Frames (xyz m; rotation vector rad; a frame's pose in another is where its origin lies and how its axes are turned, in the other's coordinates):
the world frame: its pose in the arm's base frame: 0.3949 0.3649 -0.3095 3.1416 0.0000 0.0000
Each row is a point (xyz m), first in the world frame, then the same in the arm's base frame.
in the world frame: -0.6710 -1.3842 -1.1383
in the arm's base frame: -0.2761 1.7491 0.8288
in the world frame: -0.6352 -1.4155 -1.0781
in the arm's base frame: -0.2403 1.7804 0.7686
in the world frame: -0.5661 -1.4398 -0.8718
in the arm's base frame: -0.1712 1.8047 0.5623
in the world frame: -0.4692 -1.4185 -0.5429
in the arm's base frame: -0.0743 1.7834 0.2334
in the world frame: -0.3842 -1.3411 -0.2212
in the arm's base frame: 0.0107 1.7060 -0.0883
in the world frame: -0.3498 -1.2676 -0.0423
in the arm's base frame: 0.0451 1.6325 -0.2672
